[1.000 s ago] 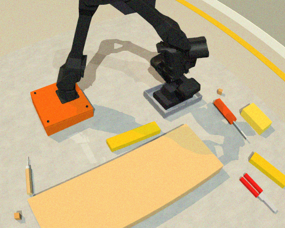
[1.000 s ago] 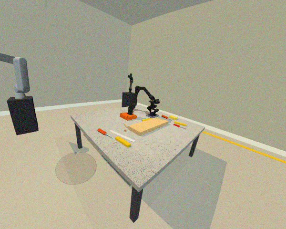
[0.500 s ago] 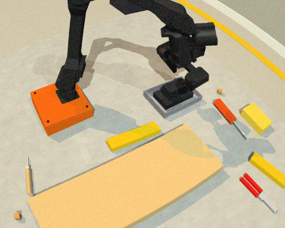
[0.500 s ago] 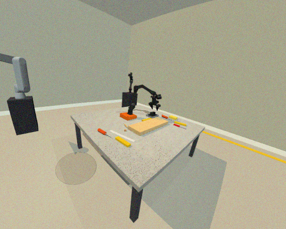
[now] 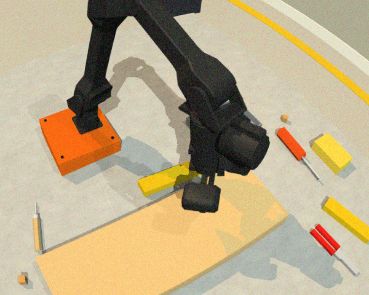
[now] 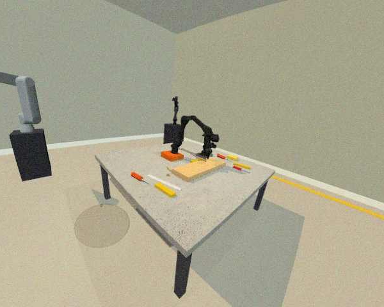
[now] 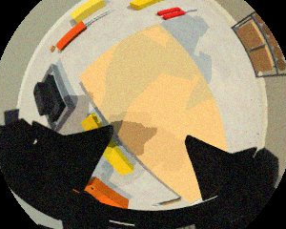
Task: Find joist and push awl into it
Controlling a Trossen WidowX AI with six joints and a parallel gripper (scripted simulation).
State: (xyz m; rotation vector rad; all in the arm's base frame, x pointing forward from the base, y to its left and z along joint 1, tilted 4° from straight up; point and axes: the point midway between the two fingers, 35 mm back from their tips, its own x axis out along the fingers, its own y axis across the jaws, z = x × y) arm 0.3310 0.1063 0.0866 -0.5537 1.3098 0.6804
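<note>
Now: gripper tip 34 cm to the left of the awl, 15 cm past it and 7 cm above it. From my gripper tip the other things lie so: stud finder (22 cm to the left, 18 cm behind, 3 cm below); grey tray (21 cm to the left, 18 cm behind, 6 cm below).
</note>
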